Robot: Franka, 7 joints.
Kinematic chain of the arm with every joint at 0, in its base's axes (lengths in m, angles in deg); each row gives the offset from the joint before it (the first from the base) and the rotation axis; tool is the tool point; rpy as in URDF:
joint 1: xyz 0 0 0.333 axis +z
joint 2: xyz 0 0 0 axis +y
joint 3: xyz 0 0 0.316 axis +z
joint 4: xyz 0.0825 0 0 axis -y
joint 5: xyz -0.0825 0 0.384 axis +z
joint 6: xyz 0 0 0 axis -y
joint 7: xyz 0.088 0 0 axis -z
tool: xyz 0 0 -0.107 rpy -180 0 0
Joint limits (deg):
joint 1: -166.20..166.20
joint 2: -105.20..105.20
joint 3: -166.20..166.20
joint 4: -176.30..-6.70
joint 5: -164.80..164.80
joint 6: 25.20..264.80
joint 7: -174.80..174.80
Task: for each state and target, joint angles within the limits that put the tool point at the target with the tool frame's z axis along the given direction. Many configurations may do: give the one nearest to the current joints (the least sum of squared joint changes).
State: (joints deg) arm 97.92 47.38 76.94 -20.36 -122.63 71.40 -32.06
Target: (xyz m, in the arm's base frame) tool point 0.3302 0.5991 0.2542 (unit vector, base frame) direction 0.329 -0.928 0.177
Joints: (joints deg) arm 69.58 95.22 49.23 -6.83 -143.87 34.17 -32.06
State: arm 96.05 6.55 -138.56 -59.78 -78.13 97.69 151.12
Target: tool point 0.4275 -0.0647 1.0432 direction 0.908 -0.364 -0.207
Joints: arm 134.07 -14.01 -112.39 -30.28 -48.62 112.05 151.12
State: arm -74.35 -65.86 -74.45 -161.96 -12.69 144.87 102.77
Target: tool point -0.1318 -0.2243 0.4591 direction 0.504 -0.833 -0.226
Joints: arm -71.98 -104.48 -70.60 -176.30 -40.64 146.80 102.77
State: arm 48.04 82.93 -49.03 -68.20 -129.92 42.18 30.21
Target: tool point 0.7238 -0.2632 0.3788 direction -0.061 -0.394 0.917
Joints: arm 8.54 66.62 -43.20 -62.71 -114.52 76.85 30.21
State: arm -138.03 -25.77 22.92 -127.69 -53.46 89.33 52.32
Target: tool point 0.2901 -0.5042 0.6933 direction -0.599 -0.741 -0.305
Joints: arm -107.12 -0.48 54.66 -91.76 -71.72 103.33 52.32
